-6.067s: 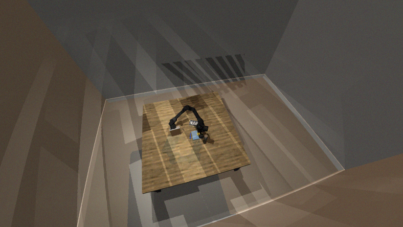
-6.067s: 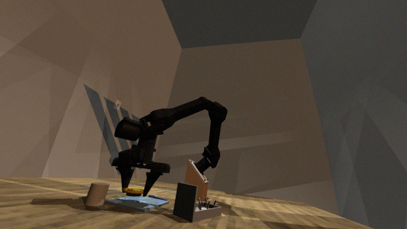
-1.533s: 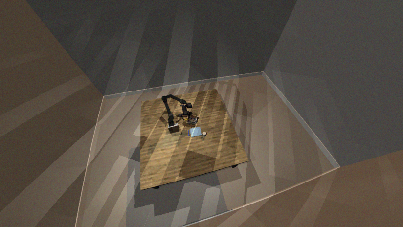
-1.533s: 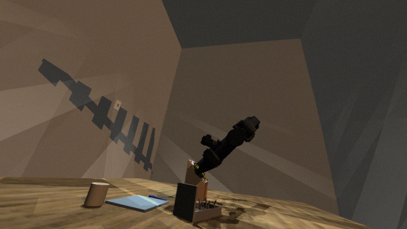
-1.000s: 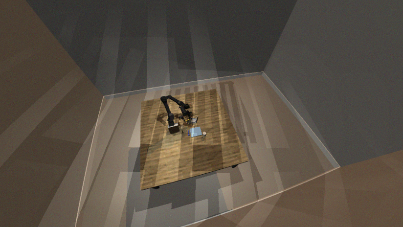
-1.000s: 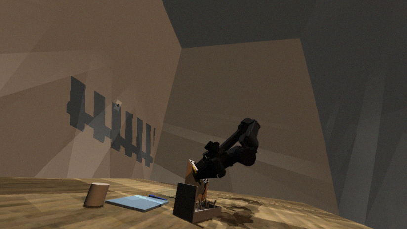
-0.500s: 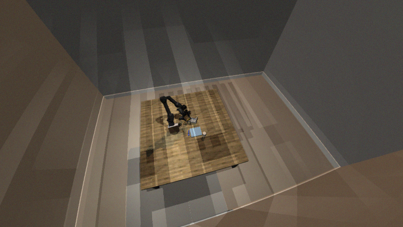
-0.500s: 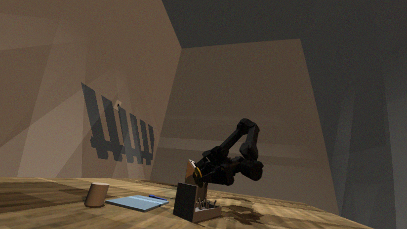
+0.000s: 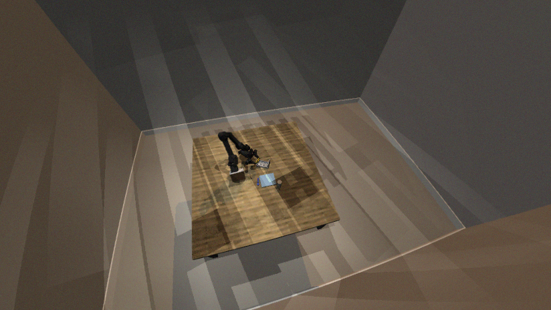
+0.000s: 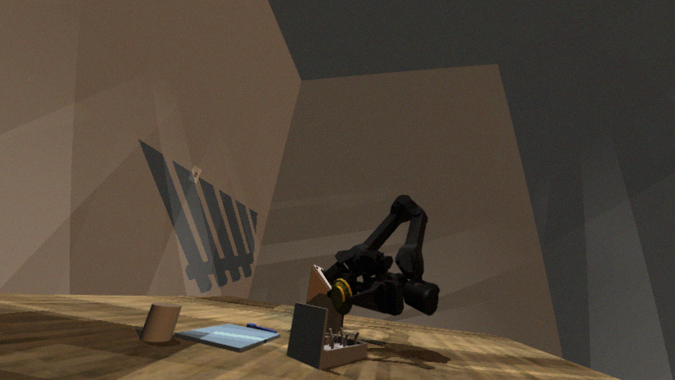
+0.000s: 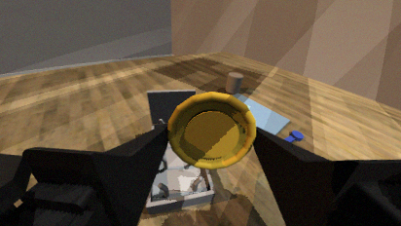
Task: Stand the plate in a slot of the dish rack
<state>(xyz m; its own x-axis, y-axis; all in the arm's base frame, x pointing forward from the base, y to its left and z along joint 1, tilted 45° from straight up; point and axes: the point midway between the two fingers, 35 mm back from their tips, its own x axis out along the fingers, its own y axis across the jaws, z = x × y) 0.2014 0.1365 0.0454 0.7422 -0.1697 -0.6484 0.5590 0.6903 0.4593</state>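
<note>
The dish rack is 7 cm below my gripper tip, 5 cm ahead of it and 1 cm to the left of it. Round my gripper tip: blue pen (19 cm to the right, 9 cm below, 3 cm behind); then yellow plate (1 cm behind); then light blue mat (18 cm to the right, 9 cm below, 7 cm ahead).
</note>
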